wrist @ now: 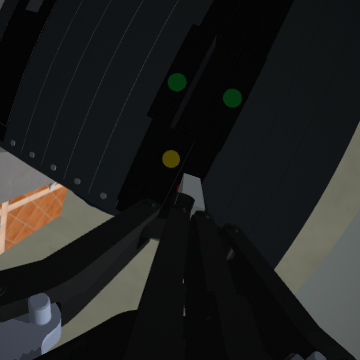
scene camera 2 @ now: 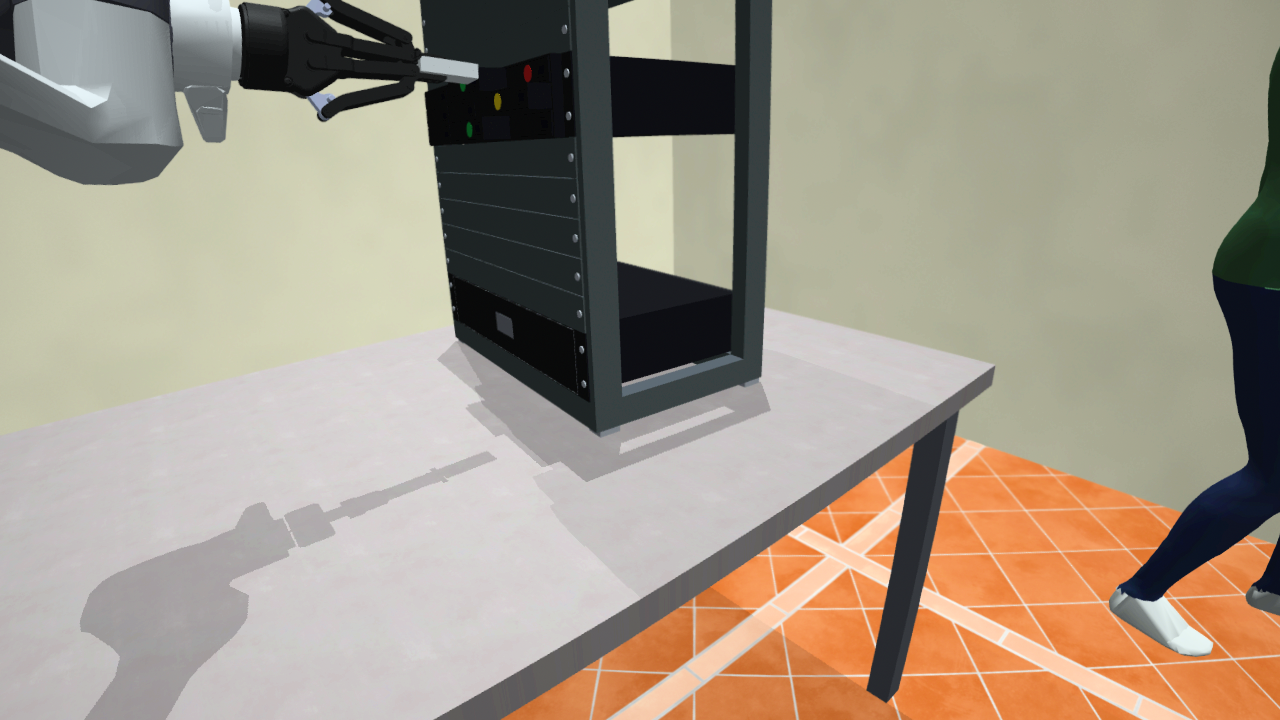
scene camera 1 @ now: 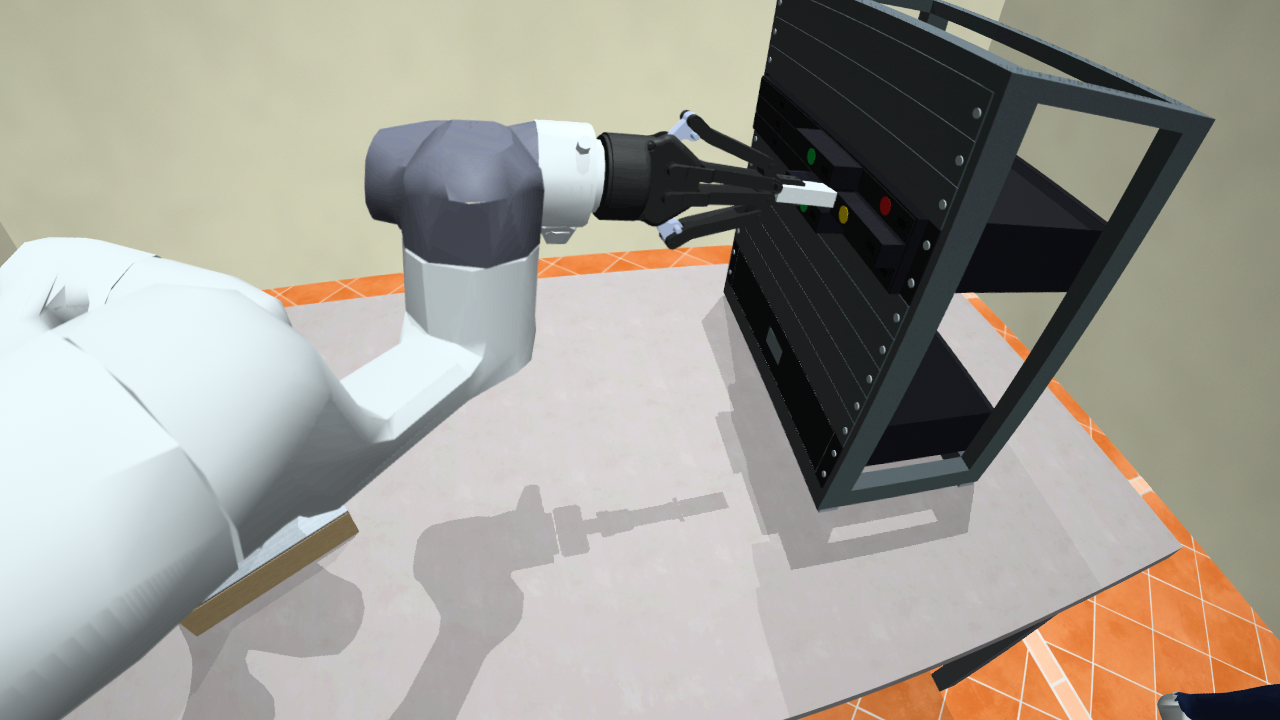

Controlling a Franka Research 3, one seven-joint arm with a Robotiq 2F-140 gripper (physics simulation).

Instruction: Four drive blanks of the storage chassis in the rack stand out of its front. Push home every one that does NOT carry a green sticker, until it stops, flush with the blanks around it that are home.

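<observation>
The storage chassis (scene camera 1: 913, 243) (scene camera 2: 560, 111) is in the rack. The upper green-stickered blank (scene camera 1: 832, 159) (wrist: 232, 98) stands out, as does the lower green-stickered blank (scene camera 2: 469, 129) (wrist: 177, 82), partly hidden in scene camera 1. The yellow-stickered blank (scene camera 1: 870, 232) (scene camera 2: 497, 101) (wrist: 171, 159) stands out beside the lower green one. The red-stickered blank (scene camera 1: 885, 205) (scene camera 2: 528, 73) looks flush in scene camera 1; its sticker is mostly hidden in the wrist view. My gripper (scene camera 1: 805, 193) (scene camera 2: 449, 68) (wrist: 186, 188) is shut and empty, its pale tips before the chassis, near the upper green and yellow blanks. Contact cannot be told.
The dark rack (scene camera 1: 930, 313) (scene camera 2: 601, 268) stands on the grey table (scene camera 1: 626, 402) (scene camera 2: 358, 555), with plain panels above and below the chassis. A lower black unit (scene camera 1: 774, 344) (scene camera 2: 537, 344) sits at its bottom. A person (scene camera 2: 1244, 358) stands beyond the table at the right.
</observation>
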